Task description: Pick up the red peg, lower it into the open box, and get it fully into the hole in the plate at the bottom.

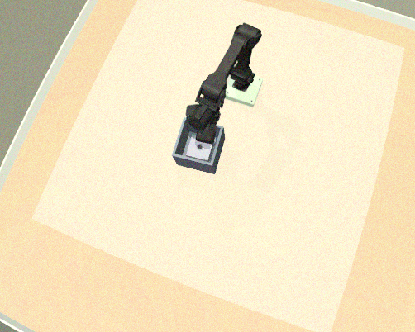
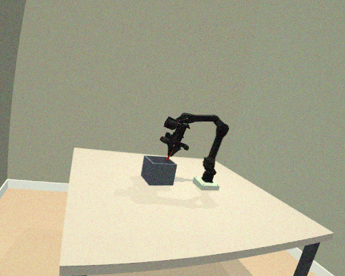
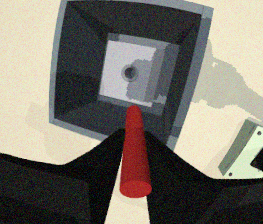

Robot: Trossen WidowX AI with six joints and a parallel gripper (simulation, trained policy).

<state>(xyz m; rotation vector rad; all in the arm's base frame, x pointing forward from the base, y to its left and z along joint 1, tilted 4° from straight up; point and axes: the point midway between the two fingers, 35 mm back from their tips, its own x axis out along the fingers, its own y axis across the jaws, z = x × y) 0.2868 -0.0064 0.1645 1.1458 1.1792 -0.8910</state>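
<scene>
Now: the red peg 10 mm above my gripper tip. Round my gripper tip: pale plate 130 mm below, 40 mm ahead, 30 mm to the right.
</scene>
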